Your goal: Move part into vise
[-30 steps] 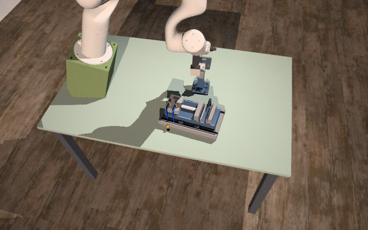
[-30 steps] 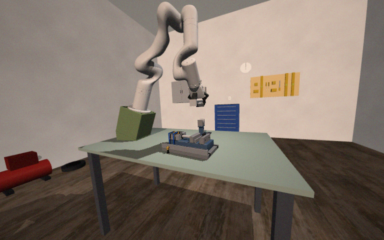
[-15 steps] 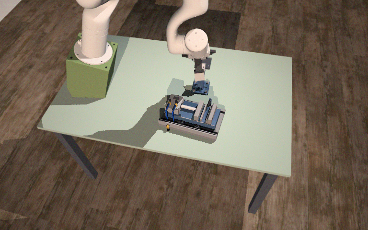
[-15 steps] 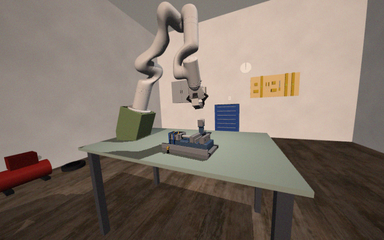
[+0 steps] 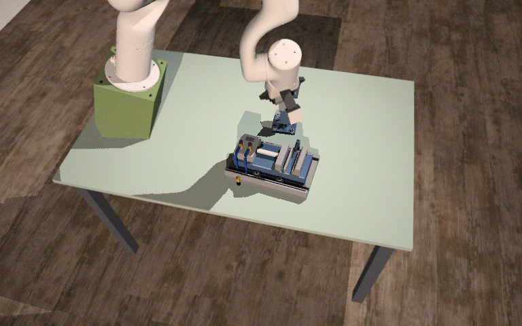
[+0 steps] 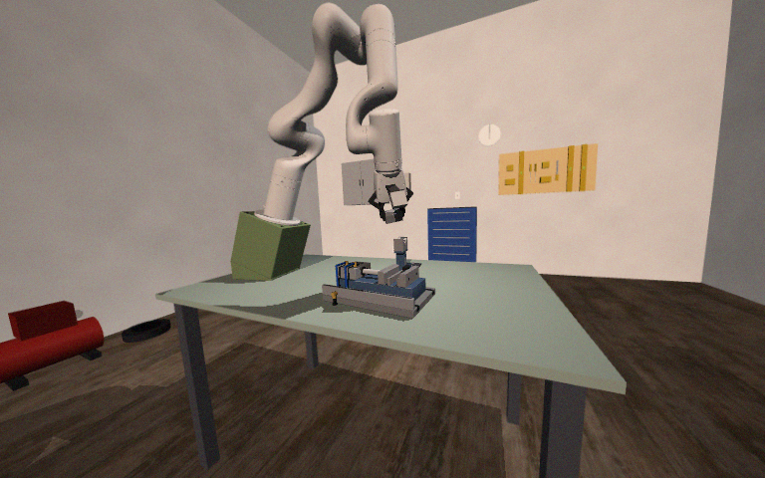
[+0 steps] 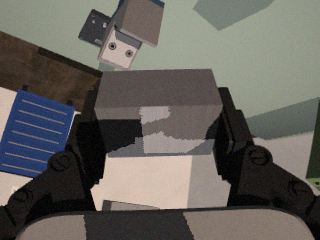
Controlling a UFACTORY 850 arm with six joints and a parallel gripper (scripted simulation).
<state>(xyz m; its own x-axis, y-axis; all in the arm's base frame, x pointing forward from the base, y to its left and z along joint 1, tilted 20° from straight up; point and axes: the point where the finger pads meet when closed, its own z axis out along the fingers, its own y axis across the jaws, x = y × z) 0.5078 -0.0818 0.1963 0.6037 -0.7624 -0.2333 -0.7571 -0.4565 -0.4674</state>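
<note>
Right now the fixed jaw is 18 cm below my hand, 13 cm to the right of it and 8 cm ahead of it. Round my hand: white rod: 18 cm below, 11 cm to the right, 4 cm behind; part: 2 cm below, 1 cm to the left; work stop: 17 cm below, 8 cm to the right, 6 cm ahead.
</note>
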